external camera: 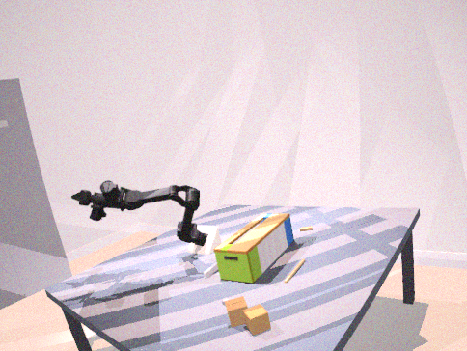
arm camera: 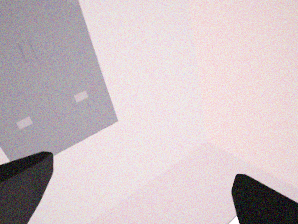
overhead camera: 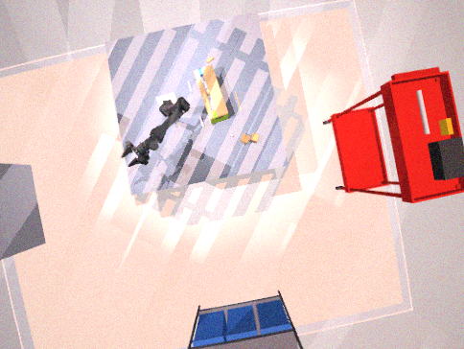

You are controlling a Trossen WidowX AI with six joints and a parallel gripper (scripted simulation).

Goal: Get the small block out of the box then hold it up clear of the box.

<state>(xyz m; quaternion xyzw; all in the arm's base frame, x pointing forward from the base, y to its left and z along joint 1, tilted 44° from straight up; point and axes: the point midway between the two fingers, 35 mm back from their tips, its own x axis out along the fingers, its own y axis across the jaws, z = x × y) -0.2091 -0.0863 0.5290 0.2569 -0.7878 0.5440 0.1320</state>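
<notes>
Now: gripper tip 52 cm short of the long box, 43 cm to the right of it and 33 cm above it. From my gripper tip the other things lie so: thin tan stick: 76 cm ahead, 39 cm to the left, 39 cm below.
</notes>
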